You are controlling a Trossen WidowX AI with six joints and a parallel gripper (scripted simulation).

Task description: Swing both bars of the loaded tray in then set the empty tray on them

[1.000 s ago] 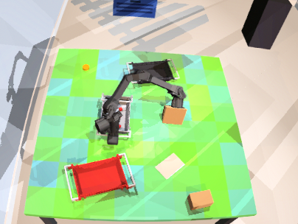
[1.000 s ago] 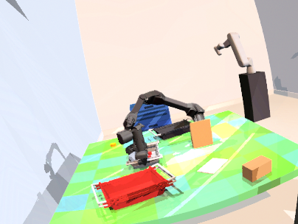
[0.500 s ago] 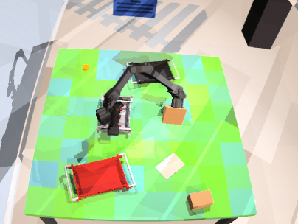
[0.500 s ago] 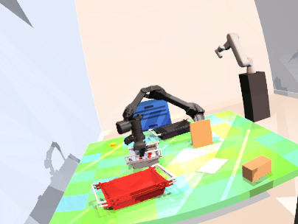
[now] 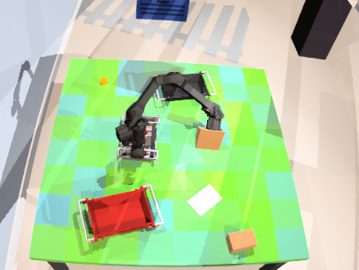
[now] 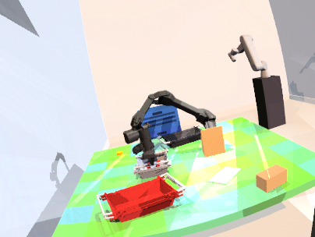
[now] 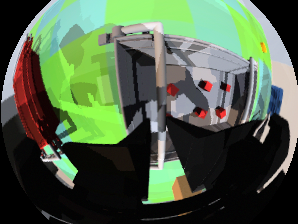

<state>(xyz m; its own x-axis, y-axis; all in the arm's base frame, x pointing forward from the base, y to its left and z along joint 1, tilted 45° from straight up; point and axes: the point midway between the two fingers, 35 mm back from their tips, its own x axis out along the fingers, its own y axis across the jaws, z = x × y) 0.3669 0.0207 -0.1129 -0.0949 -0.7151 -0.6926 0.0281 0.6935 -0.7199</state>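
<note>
Right now the dark tray is 480 mm to the right of my gripper tip, 240 mm behind it and 20 mm below it. Round my gripper tip: white sheet (320 mm behind, 230 mm to the left, 60 mm below); tan box (470 mm behind, 460 mm to the left, 30 mm below); small orange disc (520 mm to the right, 240 mm ahead, 50 mm below).
</note>
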